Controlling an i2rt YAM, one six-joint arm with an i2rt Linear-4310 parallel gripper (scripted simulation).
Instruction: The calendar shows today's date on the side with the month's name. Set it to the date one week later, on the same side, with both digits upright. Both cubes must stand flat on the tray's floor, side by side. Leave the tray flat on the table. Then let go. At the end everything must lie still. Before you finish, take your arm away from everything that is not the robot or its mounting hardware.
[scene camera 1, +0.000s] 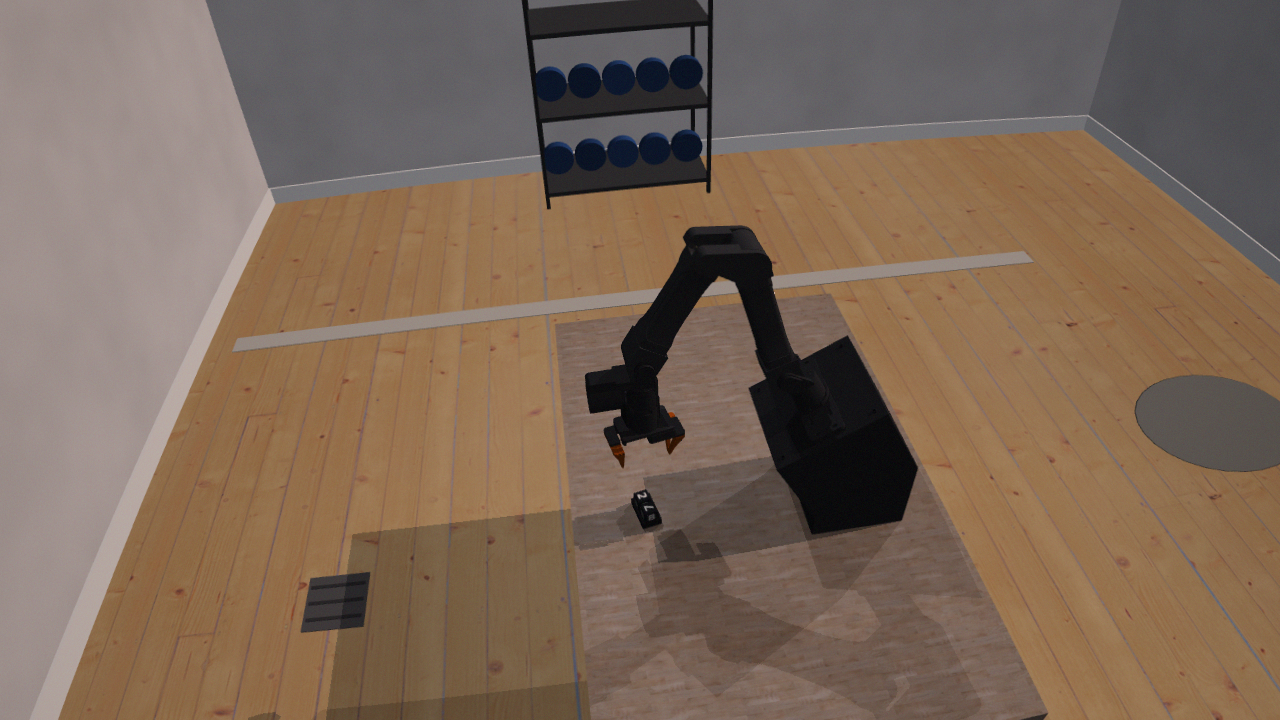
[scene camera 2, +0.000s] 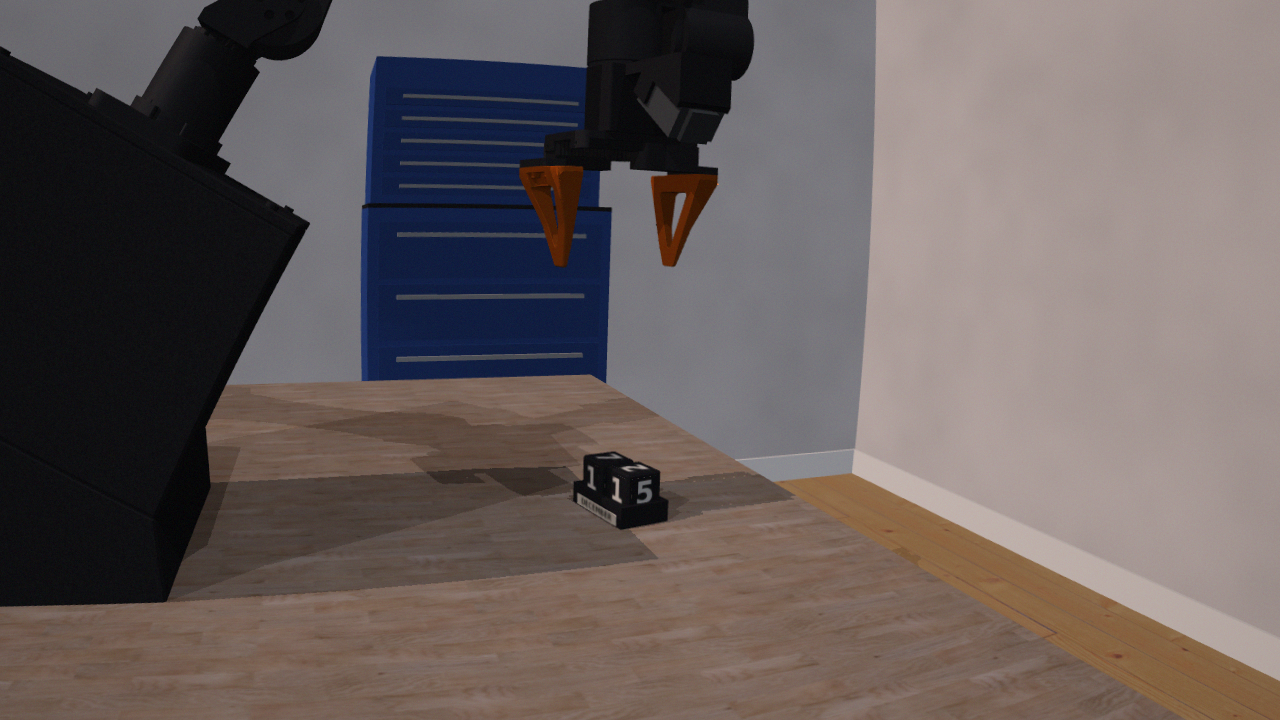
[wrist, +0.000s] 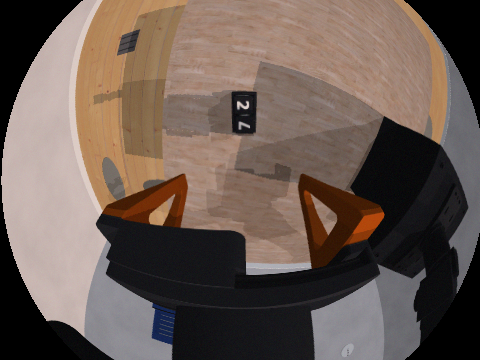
gripper: scene camera 1 645, 458; scene camera 2; wrist
same spot on gripper: (scene camera 2: 698, 182) = (wrist: 129, 208)
